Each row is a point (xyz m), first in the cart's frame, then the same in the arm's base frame.
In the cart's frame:
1: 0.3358 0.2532 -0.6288
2: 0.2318 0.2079 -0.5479
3: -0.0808 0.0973 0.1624
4: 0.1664 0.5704 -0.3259
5: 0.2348 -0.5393 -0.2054
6: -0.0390 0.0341 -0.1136
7: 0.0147 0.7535 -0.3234
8: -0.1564 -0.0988 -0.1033
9: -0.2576 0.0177 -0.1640
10: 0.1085 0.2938 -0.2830
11: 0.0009 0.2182 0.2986
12: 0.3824 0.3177 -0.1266
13: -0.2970 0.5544 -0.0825
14: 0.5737 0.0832 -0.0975
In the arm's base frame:
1: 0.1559 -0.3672 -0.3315
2: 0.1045 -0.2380 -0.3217
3: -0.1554 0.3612 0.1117
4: 0.3964 -0.0780 -0.0494
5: -0.7016 -0.0889 -0.2613
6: -0.1445 0.1990 -0.1238
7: 0.5905 0.0592 -0.0559
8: -0.2577 0.3079 -0.2068
9: -0.1162 0.3712 -0.2658
10: 0.1294 -0.0081 -0.1236
11: -0.0894 0.3503 0.2998
12: 0.0713 -0.1817 0.1343
13: 0.3768 0.4453 -0.0474
14: -0.1859 -0.3402 0.1687

